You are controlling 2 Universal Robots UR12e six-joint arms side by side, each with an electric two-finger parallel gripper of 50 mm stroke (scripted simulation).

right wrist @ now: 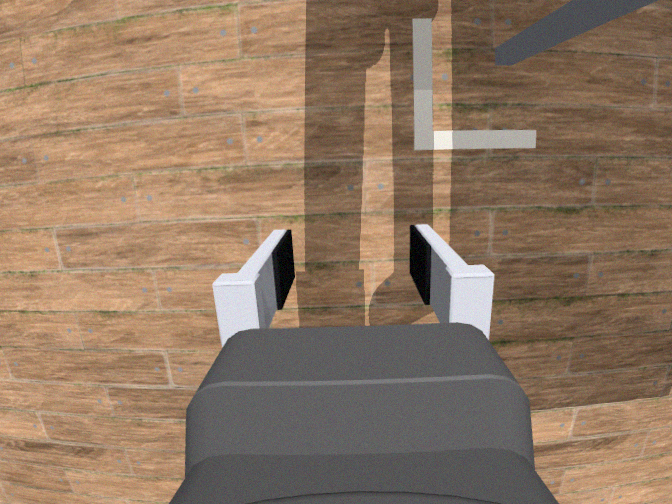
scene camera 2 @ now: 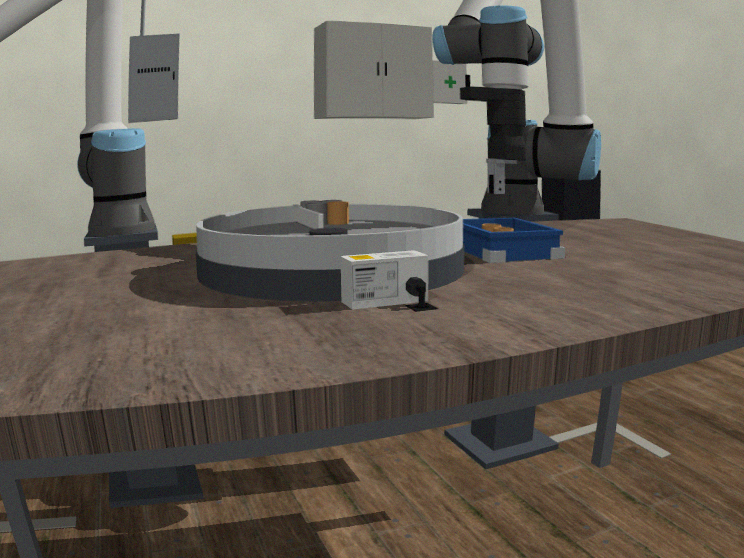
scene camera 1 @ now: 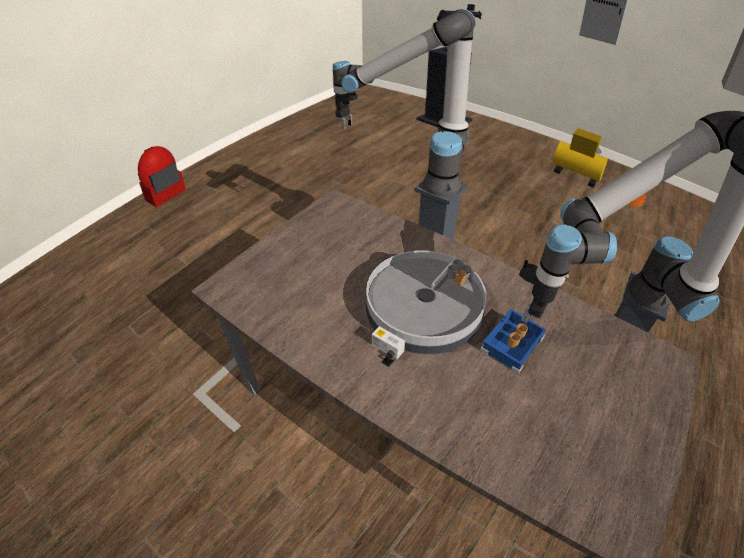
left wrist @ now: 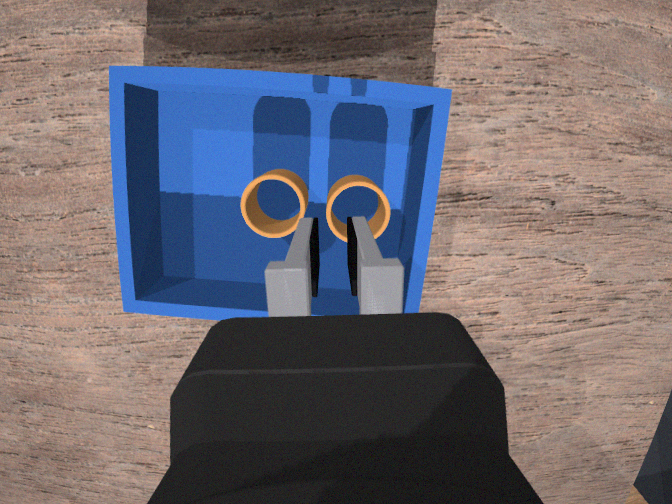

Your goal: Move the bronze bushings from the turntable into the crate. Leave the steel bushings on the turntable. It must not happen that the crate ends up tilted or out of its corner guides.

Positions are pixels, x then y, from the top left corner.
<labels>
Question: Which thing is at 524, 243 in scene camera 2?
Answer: A blue crate.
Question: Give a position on a blue crate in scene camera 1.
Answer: At 499, 336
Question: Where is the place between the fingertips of my right gripper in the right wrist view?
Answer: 351, 251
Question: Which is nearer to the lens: the bronze bushing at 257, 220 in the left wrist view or the blue crate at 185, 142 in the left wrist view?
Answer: The bronze bushing.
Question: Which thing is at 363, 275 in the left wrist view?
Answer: My left gripper.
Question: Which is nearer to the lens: the bronze bushing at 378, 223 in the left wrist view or the blue crate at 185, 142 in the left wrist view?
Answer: The bronze bushing.
</labels>
